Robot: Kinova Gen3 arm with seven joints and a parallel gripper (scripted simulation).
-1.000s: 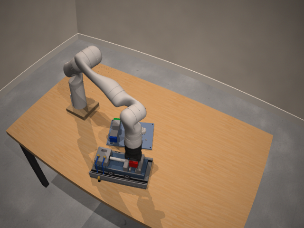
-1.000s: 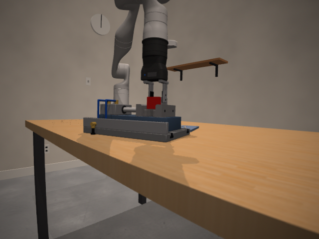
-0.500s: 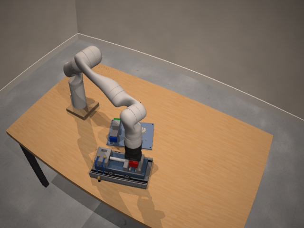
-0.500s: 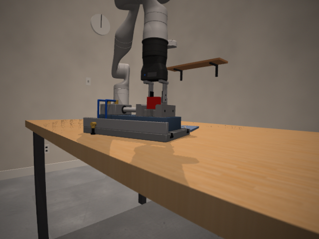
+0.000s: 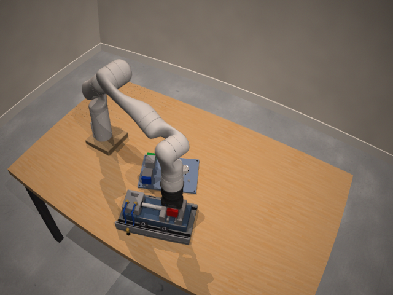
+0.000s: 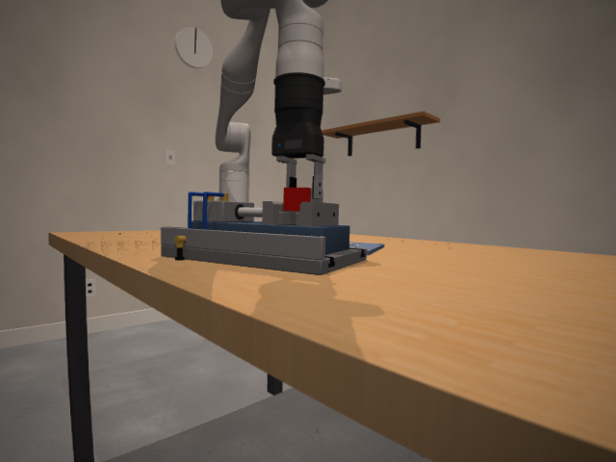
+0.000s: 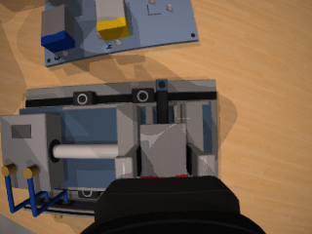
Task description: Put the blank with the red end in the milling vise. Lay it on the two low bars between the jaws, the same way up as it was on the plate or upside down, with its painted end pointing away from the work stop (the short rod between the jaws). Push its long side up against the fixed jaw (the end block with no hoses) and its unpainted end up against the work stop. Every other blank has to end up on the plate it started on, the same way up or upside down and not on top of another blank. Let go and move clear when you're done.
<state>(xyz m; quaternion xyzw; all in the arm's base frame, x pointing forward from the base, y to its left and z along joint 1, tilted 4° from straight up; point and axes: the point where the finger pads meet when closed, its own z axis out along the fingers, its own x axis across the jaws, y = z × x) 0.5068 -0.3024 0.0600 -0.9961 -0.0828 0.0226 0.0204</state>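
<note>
Right now the red-ended blank is 2 cm below my hand. From my hand the other things lie so: fixed jaw 4 cm below, 3 cm ahead, 1 cm to the left; then moving jaw 4 cm below, 4 cm behind, 1 cm to the right; then work stop 5 cm to the left, 3 cm below, 1 cm behind.
</note>
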